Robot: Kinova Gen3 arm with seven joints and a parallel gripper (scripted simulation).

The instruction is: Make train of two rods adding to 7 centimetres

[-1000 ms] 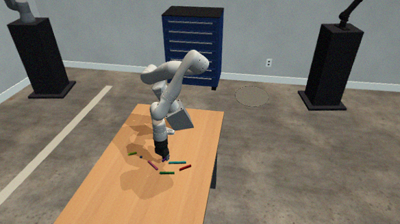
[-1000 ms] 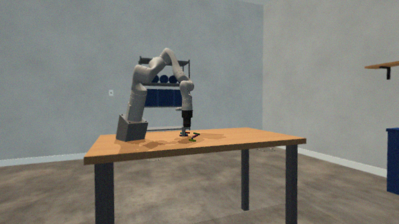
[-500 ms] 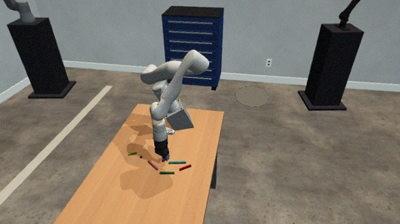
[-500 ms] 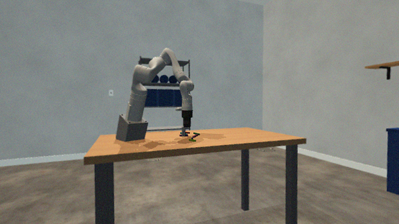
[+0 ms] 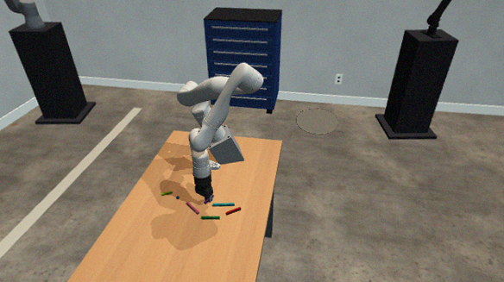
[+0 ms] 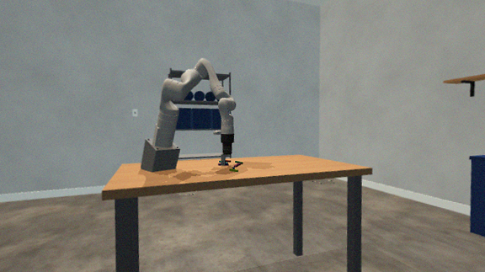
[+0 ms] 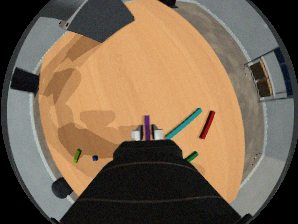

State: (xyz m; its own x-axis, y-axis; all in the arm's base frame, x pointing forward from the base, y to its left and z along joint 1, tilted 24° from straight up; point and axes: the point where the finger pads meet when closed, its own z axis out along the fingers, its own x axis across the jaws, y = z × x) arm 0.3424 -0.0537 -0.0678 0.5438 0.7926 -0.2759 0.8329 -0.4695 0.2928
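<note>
My hand is 1 cm above the purple rod. Also, from my hand: turquoise rod: 7 cm to the left, 4 cm ahead, 1 cm below; pink rod: 7 cm to the right, 6 cm ahead, 1 cm below; green rod: 12 cm ahead, 2 cm to the left, 1 cm below.
</note>
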